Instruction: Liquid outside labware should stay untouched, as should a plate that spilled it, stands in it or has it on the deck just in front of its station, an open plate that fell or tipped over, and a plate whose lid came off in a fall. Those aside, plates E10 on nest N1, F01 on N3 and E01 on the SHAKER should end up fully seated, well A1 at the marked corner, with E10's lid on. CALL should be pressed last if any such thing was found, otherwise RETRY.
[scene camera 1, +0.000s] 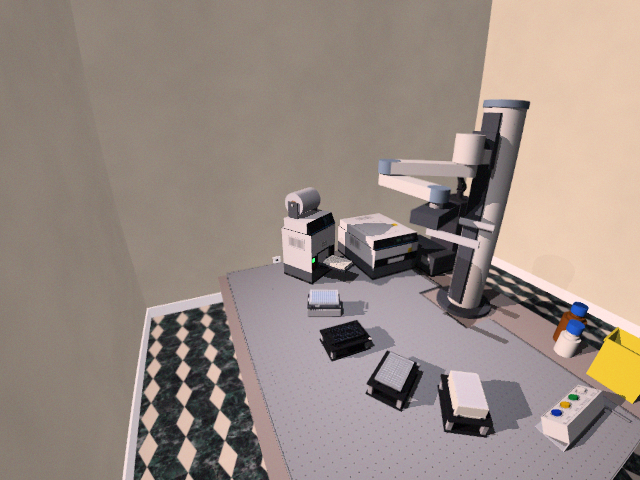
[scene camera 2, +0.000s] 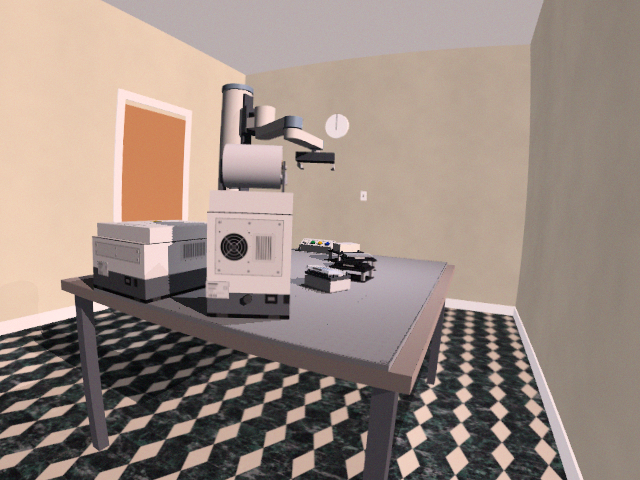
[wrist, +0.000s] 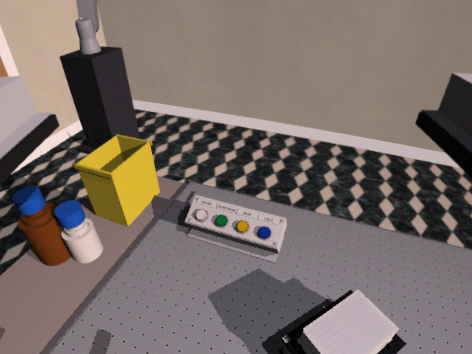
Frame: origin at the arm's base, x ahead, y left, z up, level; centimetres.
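Where they show: gripper, fingertip midpoint: (scene camera 1: 487, 236) (scene camera 2: 317, 168) (wrist: 237, 95); arm's base, link origin: (scene camera 1: 462, 302).
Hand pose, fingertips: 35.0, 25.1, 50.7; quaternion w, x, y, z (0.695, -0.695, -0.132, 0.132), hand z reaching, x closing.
Each offset is from my fingertips to the top centre of the thing, as dx, dy, dz. "pt": to the spot under its first point.
My gripper (scene camera 1: 485, 235) (scene camera 2: 316, 166) (wrist: 237, 95) is open and empty, high above the deck. A pale bluish plate {+28.5, -48.8, -41.6} (scene camera 1: 324, 297) sits on the light grey shaker-like station (scene camera 1: 324, 311) (scene camera 2: 328, 282). A black plate {+30.6, -25.5, -43.0} (scene camera 1: 345, 332) is on a black nest. A grey plate {+25.2, -2.3, -42.4} (scene camera 1: 395, 370) (scene camera 2: 357, 255) is on another. A white block-like plate {+12.3, +15.2, -39.7} (scene camera 1: 467, 393) (scene camera 2: 346, 246) (wrist: 351, 327) is on the nest nearest the button box {-14.0, +34.6, -41.1} (scene camera 1: 571, 415) (scene camera 2: 316, 245) (wrist: 235, 223). Another pale plate {+11.7, -67.7, -37.7} (scene camera 1: 338, 262) is on the tall instrument's tray. Labels and well A1 are unreadable; liquid cannot be made out.
The tall instrument {+20.9, -83.6, -3.9} (scene camera 1: 308, 248) (scene camera 2: 249, 253) and low instrument {-20.0, -80.1, -27.4} (scene camera 1: 379, 242) (scene camera 2: 149, 258) stand at one deck end. A yellow bin {pt -41.5, +35.2, -39.9} (scene camera 1: 620, 364) (wrist: 122, 182), brown bottle {-52.5, +14.9, -38.8} (wrist: 46, 240) and white bottle {-45.5, +17.9, -42.9} (scene camera 1: 567, 344) (wrist: 84, 242) stand along the edge. A small pale patch {pt +9.6, -42.7, -49.4} (scene camera 1: 366, 305) lies beside the shaker-like station.
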